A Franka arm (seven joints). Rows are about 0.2 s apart.
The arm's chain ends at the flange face. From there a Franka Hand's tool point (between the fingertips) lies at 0.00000 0.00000 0.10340 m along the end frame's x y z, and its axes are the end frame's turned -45 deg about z.
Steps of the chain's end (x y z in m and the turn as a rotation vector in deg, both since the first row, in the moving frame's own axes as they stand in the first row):
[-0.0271 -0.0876 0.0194 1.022 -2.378 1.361]
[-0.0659 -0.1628 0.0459 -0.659 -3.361 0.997]
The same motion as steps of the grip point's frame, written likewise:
[0.0411 -0.0855 0.0193 2.404 -0.959 1.361]
[0.0634 -0.1652 0.0457 1.911 -2.843 0.997]

